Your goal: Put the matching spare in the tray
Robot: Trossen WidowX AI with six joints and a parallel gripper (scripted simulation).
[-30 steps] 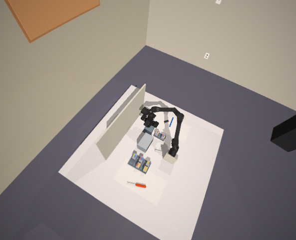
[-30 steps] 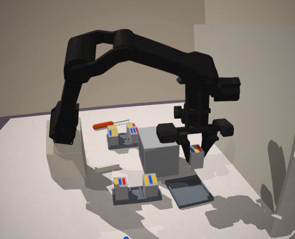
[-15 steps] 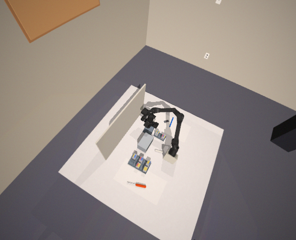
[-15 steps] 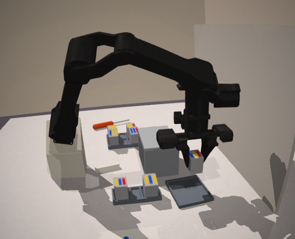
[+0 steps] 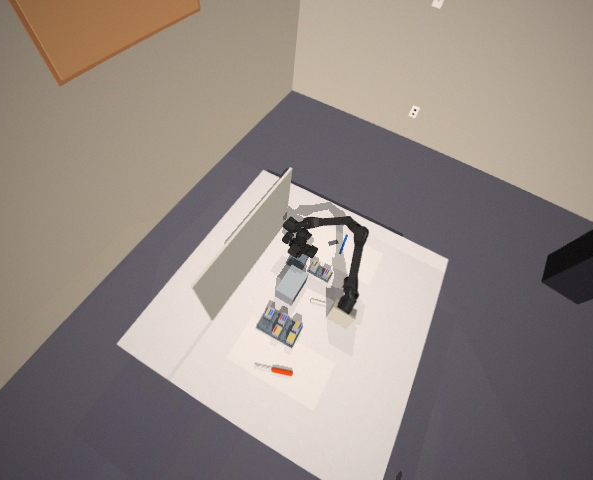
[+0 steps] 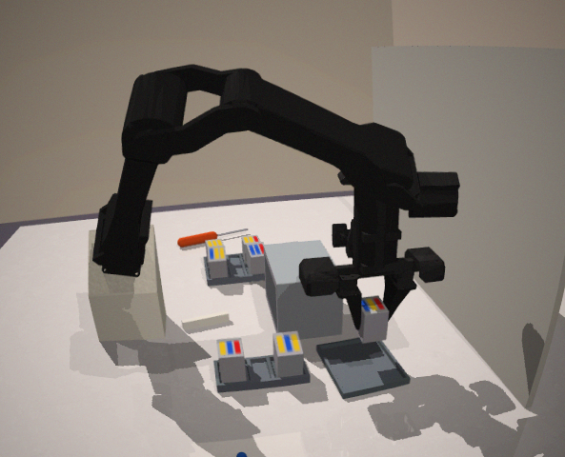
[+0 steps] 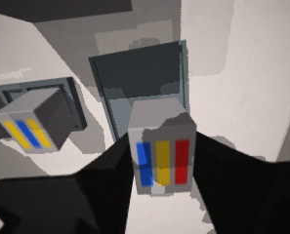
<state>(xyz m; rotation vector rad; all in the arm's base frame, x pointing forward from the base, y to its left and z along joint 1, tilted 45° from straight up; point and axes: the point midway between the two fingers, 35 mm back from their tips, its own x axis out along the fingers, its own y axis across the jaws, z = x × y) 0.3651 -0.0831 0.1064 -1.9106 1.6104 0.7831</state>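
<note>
The dark grey tray is 10 mm behind my gripper tip and 60 mm below it. The rest, counted from my gripper tip: grey box 80 mm behind, 180 mm to the left, 20 mm below; then blue pen 160 mm behind, 240 mm to the right, 60 mm below; then grey spare block 20 mm above.
</note>
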